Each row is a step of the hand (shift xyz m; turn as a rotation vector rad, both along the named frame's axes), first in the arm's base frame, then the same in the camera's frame.
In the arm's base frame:
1: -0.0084 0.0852 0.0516 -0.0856 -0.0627 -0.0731
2: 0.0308 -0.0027 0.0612 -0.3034 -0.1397 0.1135
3: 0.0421 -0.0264 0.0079 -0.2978 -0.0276 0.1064
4: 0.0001 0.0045 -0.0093 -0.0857 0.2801 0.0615
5: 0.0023 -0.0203 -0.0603 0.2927 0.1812 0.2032
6: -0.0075 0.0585 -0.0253 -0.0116 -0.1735 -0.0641
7: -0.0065 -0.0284 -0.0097 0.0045 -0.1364 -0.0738
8: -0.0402 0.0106 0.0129 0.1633 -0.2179 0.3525
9: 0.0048 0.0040 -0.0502 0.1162 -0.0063 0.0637
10: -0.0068 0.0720 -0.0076 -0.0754 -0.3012 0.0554
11: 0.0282 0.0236 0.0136 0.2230 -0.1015 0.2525
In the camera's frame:
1: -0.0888 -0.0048 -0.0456 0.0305 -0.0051 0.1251
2: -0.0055 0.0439 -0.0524 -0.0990 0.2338 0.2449
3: 0.0391 0.0122 -0.0292 -0.1779 0.1640 0.2055
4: 0.0003 -0.0100 0.0026 -0.2806 -0.0898 -0.0529
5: 0.0400 -0.0373 0.0326 -0.0611 -0.0015 -0.3950
6: -0.0383 -0.0515 -0.0022 0.1497 0.0486 0.0978
7: 0.0218 0.0096 0.0194 0.1340 0.0166 0.0764
8: -0.0343 0.0129 0.0235 0.1137 0.3695 -0.2213
9: 0.0190 -0.0434 0.0176 0.0414 0.0297 -0.1225
10: -0.0550 -0.0450 -0.0154 0.1659 0.2294 0.1390
11: -0.0082 -0.0084 -0.0374 0.0963 0.2114 -0.2642

